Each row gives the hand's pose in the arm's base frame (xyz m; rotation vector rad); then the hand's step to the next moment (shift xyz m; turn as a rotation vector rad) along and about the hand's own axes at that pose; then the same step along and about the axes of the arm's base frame.
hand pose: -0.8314 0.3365 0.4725 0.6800 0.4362 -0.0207
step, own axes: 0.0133 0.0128 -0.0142 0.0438 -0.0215 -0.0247
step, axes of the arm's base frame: 0.0087 0.0203 -0.0074 0.0270 0.0037 -0.0474
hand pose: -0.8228 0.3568 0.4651 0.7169 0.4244 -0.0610
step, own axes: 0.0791 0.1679 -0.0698 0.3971 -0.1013 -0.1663
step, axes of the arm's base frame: 0.0806 0.1792 0.0264 0.2834 0.0668 -0.3329
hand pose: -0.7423 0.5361 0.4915 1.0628 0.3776 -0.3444
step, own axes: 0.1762 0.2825 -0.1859 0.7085 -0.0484 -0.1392
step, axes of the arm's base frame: 0.2576 0.2752 0.0574 0.5860 0.0377 -0.4230
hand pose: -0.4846 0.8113 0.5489 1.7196 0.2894 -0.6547
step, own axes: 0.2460 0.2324 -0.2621 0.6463 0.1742 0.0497
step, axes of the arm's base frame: 0.3909 0.1532 0.0835 0.6008 -0.1903 -0.2309
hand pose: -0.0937 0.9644 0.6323 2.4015 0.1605 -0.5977
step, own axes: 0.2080 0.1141 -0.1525 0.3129 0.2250 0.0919
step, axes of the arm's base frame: 0.2721 -0.0017 0.0741 0.3019 -0.2443 -0.0785
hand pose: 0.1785 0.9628 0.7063 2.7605 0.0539 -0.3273
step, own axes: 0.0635 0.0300 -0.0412 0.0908 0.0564 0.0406
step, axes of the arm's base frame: 0.0732 -0.0137 0.0330 0.0838 -0.0675 -0.0385
